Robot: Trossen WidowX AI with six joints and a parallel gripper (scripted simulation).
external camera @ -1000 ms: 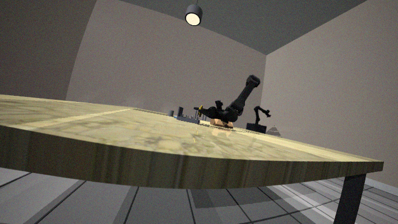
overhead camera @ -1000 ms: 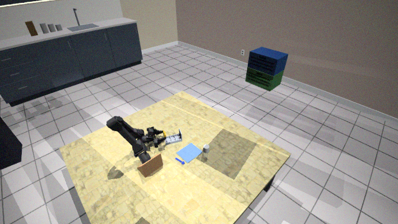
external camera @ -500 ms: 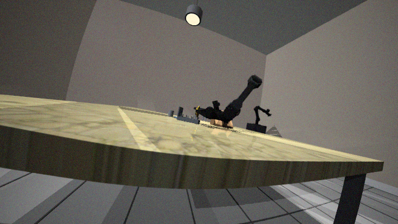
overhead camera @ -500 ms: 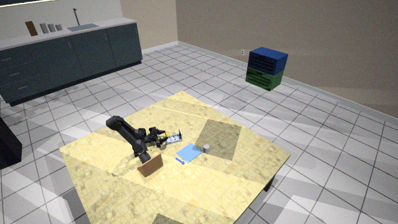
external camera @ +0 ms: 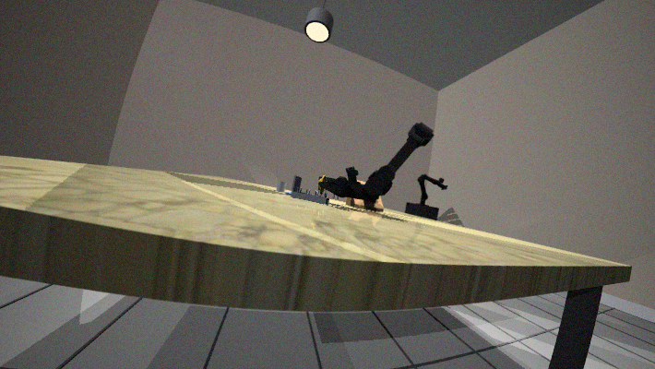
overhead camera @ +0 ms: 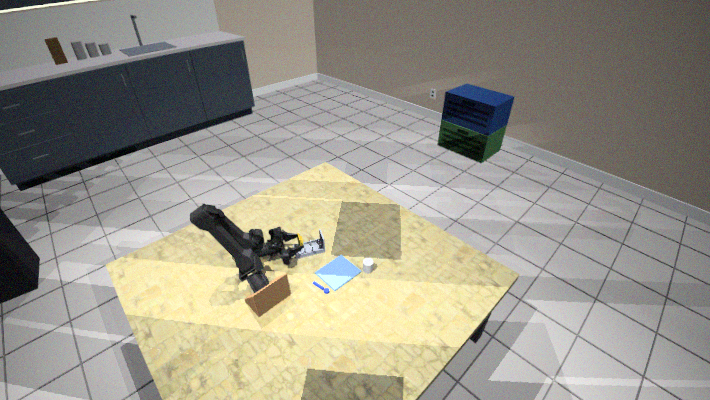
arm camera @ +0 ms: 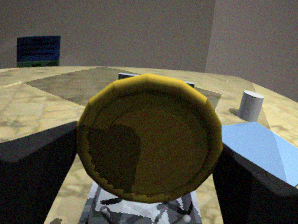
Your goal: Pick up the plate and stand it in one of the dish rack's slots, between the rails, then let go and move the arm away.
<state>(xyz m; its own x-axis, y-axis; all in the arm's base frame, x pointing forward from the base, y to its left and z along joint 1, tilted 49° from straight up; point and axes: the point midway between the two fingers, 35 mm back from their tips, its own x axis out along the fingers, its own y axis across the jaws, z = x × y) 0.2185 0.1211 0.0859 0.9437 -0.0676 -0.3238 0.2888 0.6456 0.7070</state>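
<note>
Now: the grey dish rack 30 mm ahead of my gripper tip, 10 mm to the right of it and 40 mm below it. Round my gripper tip: light blue mat (60 mm ahead, 200 mm to the right, 60 mm below); then yellow plate (10 mm behind); then blue spoon (40 mm behind, 230 mm to the right, 60 mm below).
</note>
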